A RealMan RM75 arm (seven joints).
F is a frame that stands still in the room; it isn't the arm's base.
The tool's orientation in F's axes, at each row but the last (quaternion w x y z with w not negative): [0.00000, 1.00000, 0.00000, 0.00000]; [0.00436, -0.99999, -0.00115, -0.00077]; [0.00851, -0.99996, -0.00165, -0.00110]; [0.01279, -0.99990, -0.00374, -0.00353]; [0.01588, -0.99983, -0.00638, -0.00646]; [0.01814, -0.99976, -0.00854, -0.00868]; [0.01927, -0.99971, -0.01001, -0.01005]
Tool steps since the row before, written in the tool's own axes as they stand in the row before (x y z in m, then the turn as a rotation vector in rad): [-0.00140, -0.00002, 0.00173, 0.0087, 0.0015, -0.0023]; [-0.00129, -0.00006, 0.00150, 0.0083, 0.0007, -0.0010]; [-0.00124, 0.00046, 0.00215, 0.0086, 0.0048, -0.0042]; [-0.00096, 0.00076, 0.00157, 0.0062, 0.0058, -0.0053]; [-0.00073, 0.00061, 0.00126, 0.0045, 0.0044, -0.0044]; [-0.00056, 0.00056, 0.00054, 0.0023, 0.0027, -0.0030]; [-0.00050, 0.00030, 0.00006, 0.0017, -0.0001, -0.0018]
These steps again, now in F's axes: [-0.00140, 0.00002, -0.00173, 0.0087, -0.0015, 0.0023]; [-0.00129, 0.00007, -0.00150, 0.0083, -0.0007, 0.0010]; [-0.00123, -0.00043, -0.00216, 0.0086, -0.0048, 0.0041]; [-0.00094, -0.00073, -0.00160, 0.0062, -0.0059, 0.0052]; [-0.00071, -0.00058, -0.00129, 0.0045, -0.0045, 0.0043]; [-0.00054, -0.00055, -0.00057, 0.0023, -0.0028, 0.0029]; [-0.00049, -0.00031, -0.00008, 0.0017, 0.0001, 0.0018]
